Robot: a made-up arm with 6 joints. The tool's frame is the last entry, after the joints. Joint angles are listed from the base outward. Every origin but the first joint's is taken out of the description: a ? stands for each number. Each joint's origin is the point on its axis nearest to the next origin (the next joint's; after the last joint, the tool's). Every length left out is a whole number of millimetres.
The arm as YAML. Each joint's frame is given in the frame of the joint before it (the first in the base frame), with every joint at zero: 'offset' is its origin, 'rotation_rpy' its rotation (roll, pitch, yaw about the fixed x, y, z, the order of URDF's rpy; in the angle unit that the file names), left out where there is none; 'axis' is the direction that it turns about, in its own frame. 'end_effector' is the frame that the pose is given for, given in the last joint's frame.
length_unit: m
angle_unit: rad
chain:
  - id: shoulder
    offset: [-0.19, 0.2, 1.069]
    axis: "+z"
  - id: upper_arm
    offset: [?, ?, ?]
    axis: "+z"
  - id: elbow
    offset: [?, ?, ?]
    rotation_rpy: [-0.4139, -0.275, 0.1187]
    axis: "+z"
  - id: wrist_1
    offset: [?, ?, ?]
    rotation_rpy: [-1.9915, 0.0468, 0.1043]
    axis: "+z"
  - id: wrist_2
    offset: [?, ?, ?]
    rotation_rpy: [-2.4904, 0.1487, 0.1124]
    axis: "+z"
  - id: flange
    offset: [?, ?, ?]
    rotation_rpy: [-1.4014, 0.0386, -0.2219]
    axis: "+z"
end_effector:
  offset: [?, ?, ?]
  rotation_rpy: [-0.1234, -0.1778, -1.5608]
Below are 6 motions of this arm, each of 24 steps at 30 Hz.
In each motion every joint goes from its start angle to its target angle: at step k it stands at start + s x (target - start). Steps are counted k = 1, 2, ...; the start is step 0. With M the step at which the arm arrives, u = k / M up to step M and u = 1 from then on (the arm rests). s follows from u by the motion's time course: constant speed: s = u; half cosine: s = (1 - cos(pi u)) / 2; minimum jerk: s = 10 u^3 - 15 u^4 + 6 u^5.
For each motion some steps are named. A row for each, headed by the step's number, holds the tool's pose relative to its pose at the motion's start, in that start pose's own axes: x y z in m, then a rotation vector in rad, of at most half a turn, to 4 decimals.
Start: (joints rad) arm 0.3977 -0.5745 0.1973 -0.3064 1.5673 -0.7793
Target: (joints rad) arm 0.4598 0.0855 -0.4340 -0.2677 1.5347 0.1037
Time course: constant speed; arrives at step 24
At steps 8, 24:
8: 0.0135 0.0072 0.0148 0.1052 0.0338 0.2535
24: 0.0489 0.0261 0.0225 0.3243 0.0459 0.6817

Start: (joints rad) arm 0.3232 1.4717 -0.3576 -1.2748 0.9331 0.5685
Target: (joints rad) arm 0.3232 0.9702 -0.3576 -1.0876 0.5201 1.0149
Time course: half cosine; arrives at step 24
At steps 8, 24:
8: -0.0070 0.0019 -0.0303 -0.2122 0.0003 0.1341
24: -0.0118 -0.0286 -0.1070 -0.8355 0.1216 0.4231

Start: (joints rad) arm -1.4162 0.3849 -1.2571 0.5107 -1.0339 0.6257
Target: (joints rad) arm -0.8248 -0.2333 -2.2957 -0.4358 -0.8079 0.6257
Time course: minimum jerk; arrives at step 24
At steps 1, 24:
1: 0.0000 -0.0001 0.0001 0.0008 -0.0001 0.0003
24: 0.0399 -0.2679 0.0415 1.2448 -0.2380 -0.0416

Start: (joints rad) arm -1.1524 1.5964 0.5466 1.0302 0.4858 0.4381
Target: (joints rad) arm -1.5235 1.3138 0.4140 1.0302 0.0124 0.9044
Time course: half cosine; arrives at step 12
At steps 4, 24:
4: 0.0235 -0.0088 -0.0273 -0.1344 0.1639 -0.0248
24: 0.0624 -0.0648 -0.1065 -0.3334 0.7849 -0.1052

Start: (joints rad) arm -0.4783 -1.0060 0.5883 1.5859 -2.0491 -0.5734
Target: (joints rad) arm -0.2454 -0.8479 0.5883 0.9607 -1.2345 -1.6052
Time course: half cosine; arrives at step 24
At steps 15, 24:
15: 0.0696 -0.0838 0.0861 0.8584 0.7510 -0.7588
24: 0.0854 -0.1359 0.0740 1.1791 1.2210 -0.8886

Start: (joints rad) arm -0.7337 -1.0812 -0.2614 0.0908 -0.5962 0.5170
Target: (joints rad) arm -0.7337 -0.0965 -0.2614 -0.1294 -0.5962 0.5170
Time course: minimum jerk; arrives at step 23
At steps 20, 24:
20: -0.1147 -0.0387 -0.0237 -0.0511 -0.6086 0.9430
24: -0.1161 -0.0405 -0.0247 -0.0517 -0.6185 0.9612

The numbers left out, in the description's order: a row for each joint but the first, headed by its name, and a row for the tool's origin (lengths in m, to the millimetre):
upper_arm: 0.06 0.17 0.0
elbow: -0.083 -0.044 0.0
wrist_1: 0.024 0.044 0.0
wrist_2: 0.06 -0.01 0.0
flange: 0.097 0.002 0.0
tool: 0.02 0.03 0.0

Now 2 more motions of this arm.
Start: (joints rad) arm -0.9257 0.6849 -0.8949 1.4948 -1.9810 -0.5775
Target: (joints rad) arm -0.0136 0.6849 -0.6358 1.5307 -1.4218 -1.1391
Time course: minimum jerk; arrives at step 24
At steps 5, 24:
5: 0.0063 0.0108 0.0088 0.0381 0.0465 -0.1002
24: 0.1465 0.0479 0.1020 0.7098 0.7219 -1.4854

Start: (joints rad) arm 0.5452 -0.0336 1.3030 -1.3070 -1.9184 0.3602
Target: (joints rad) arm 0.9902 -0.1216 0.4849 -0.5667 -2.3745 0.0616
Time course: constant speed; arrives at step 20
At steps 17, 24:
17: 0.0088 0.0190 -0.0303 -0.5088 0.9411 -0.0867
24: -0.0002 0.0187 -0.0353 -0.5851 1.0814 -0.0279

